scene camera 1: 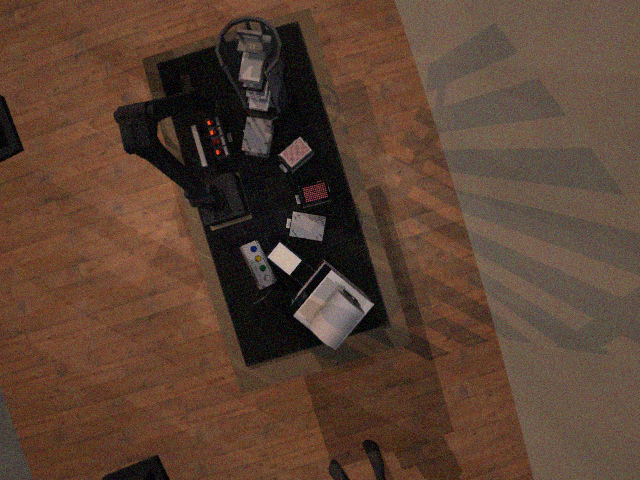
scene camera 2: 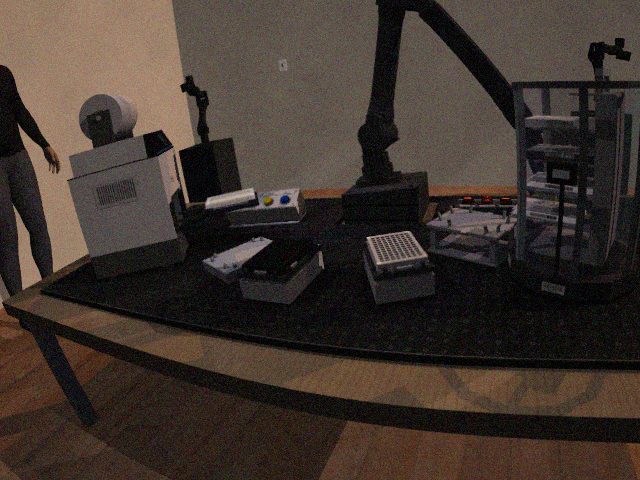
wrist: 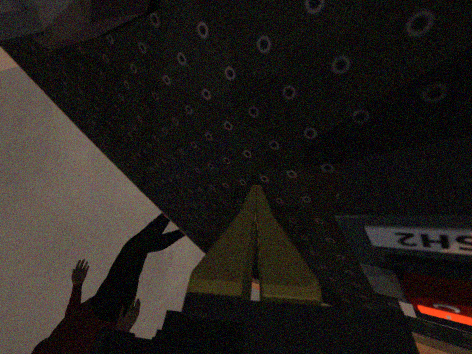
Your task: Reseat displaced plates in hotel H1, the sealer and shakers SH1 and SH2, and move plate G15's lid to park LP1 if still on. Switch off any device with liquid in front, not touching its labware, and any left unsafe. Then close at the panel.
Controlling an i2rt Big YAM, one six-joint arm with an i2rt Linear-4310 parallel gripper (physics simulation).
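Pixels of known places: gripper, between the fingertips: [scene camera 1: 216, 105] [wrist: 256, 190]; arm's base, origin of its link: [scene camera 1: 217, 203] [scene camera 2: 380, 181].
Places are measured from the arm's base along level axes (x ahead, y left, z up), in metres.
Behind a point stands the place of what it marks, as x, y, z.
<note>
My gripper [wrist: 256, 190] @[0.165, 0.466, -0.062] is shut and empty, low over the dark mat beside the SH2 label [wrist: 425, 240] @[0.143, 0.383, -0.039] and its lit orange rocker [wrist: 445, 315] @[0.105, 0.386, -0.031]. The switch strip [scene camera 1: 222, 138] @[0.132, 0.293, -0.041] shows three bright switches and one dim one. Hotel H1 [scene camera 1: 219, 51] @[0.303, 0.447, 0.245] [scene camera 2: 520, 206] @[0.437, 0.298, 0.055] holds stacked plates [scene camera 1: 251, 69] [scene camera 2: 552, 121]; their exact seating is unclear. One shaker [scene camera 2: 402, 285] @[0.497, 0.096, -0.049] carries a pale plate [scene camera 1: 296, 151] @[0.431, 0.080, -0.011] [scene camera 2: 397, 248] @[0.436, 0.084, -0.011]; another [scene camera 2: 273, 290] @[0.508, -0.121, -0.052] has a dark-topped plate [scene camera 1: 315, 192] @[0.435, -0.132, -0.011] [scene camera 2: 281, 254] @[0.446, -0.122, -0.012]. The sealer [scene camera 1: 333, 315] @[0.307, -0.573, 0.369] [scene camera 2: 131, 211] @[0.389, -0.520, 0.080] has a white plate [scene camera 1: 284, 258] @[0.188, -0.355, 0.040] [scene camera 2: 231, 199] @[0.220, -0.333, 0.039] out front. G15 cannot be identified.
The button panel [scene camera 1: 264, 276] @[0.065, -0.397, -0.009] [scene camera 2: 294, 209] @[0.078, -0.229, -0.041] stands beside the sealer's plate. A raised stand [scene camera 1: 257, 136] @[0.292, 0.223, -0.020] [scene camera 2: 470, 223] @[0.303, 0.222, -0.020] is next to the hotel, and a low pale platform [scene camera 1: 307, 226] @[0.337, -0.259, -0.055] [scene camera 2: 230, 260] @[0.374, -0.278, -0.056] is beside the dark-topped shaker. A white bar [scene camera 1: 198, 145] @[0.005, 0.323, -0.064] lies along the switch strip.
</note>
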